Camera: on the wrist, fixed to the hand. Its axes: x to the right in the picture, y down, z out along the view.
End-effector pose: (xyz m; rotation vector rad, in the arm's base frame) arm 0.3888 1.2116 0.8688 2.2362 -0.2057 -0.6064
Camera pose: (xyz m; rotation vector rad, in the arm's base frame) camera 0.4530 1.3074 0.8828 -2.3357 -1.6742 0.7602
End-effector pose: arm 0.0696 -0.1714 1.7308 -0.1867 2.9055 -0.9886
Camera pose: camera 0.0450 -0.1523 1.8427 1.6011 -1.3631 1.2093
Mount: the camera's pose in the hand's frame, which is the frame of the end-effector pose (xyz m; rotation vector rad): 0.0191 -0.0511 -0.1026 0.5177 0.4011 -1.5311
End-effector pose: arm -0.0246 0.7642 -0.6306 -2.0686 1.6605 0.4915
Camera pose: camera 0.0296 0.7022 -0.5486 -2.3304 -0.0642 -0.7869
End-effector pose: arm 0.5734 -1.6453 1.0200 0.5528 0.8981 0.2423
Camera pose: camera 0.5022 -1.6437 0.9282 0.1509 1.5494 -1.3357
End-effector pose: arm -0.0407 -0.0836 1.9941 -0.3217 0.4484 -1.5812
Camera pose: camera -0.1348 -0.0923 1.9266 -0.1468 0.0161 3.0797
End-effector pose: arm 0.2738 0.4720 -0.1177 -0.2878 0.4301 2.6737
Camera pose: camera 0.2926 0.4884 -0.2312 -0.6418 0.6278 0.9716
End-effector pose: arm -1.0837 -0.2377 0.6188 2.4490 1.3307 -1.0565
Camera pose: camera -1.0650 -0.1489 0.6914 -0.8143 -1.9487 0.6142
